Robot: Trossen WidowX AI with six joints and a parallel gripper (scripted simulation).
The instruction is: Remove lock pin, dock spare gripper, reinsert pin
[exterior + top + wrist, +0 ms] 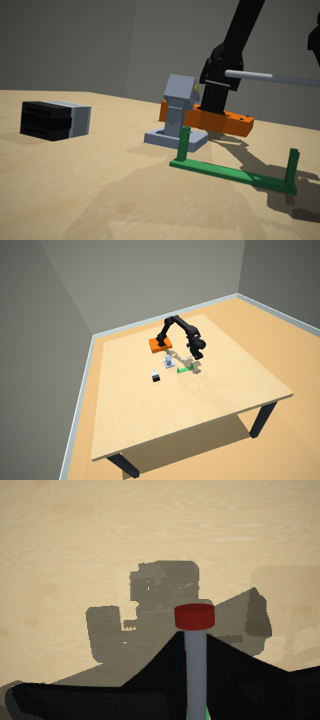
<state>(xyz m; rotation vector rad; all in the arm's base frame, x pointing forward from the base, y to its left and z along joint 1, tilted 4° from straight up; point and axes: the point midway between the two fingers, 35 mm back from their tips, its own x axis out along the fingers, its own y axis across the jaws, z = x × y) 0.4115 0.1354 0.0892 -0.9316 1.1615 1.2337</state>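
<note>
Now: gripper tip 10 cm to the left of the green rack, 7 cm above it and 1 cm past it. Round my gripper tip: grey mount: 18 cm to the right, 14 cm behind, 4 cm below; then spare gripper: 35 cm to the right, 7 cm below, 7 cm behind.
</note>
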